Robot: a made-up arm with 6 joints.
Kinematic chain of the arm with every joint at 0, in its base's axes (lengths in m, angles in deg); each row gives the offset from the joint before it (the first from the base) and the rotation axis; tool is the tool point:
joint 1: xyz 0 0 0.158 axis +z
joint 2: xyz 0 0 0 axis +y
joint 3: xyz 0 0 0.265 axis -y
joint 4: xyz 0 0 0 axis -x
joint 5: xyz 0.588 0 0 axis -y
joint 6: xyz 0 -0.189 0 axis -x
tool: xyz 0 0 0
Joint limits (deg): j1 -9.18..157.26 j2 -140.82..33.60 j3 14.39..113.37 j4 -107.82..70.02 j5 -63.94..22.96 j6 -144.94..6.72
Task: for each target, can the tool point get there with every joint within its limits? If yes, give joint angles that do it. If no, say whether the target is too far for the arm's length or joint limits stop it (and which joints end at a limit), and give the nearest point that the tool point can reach.
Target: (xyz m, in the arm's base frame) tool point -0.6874 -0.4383 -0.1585
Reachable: yes | joints 20.01 -109.45 99.75 -20.82 -31.89 -105.51
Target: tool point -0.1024 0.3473 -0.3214
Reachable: no: joint limits stop it (at a limit: joint 2, joint 3) | nearest point -0.1809 0.6136 0.0068 | short by 0.430 m
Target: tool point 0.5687 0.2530 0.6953
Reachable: yes | joints 41.09 17.11 41.33 14.39 -52.97 -24.89
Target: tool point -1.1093 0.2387 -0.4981
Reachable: no: too far | nearest point -0.7477 0.1559 -0.2838 | short by 0.428 m
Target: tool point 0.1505 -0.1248 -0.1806
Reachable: no: joint limits stop it (at a limit: joint 3, joint 4) | nearest point 0.3221 -0.2671 -0.5668 | short by 0.446 m
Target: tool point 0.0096 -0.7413 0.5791
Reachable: yes | joints 79.52 -80.96 71.59 -40.26 -34.92 -99.74
